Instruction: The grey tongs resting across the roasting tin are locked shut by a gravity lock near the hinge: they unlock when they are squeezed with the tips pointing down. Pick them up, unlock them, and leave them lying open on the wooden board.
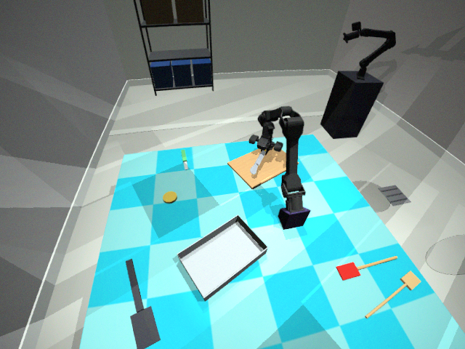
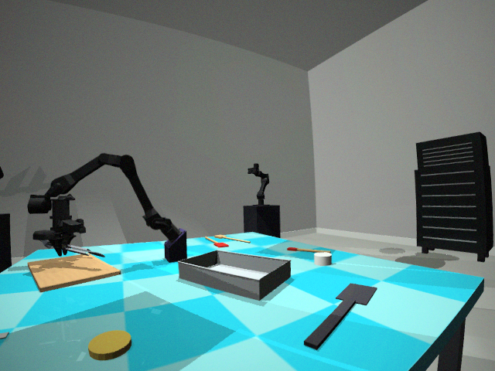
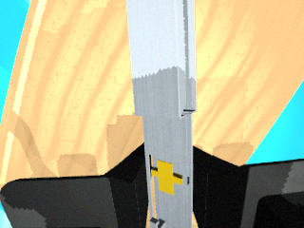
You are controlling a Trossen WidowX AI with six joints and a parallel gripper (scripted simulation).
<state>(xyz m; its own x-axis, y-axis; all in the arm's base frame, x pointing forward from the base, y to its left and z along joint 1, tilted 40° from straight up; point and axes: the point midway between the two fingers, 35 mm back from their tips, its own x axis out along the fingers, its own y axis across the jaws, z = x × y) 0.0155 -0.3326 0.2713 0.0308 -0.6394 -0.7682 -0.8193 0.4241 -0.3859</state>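
The yellow lock piece is 40 mm above my gripper tip. The rest, counted from my gripper tip: yellow disc: 540 mm ahead, 200 mm to the left, 50 mm below; then wooden board: 20 mm to the left, 50 mm below; then roasting tin: 320 mm ahead, 540 mm to the left, 30 mm below.
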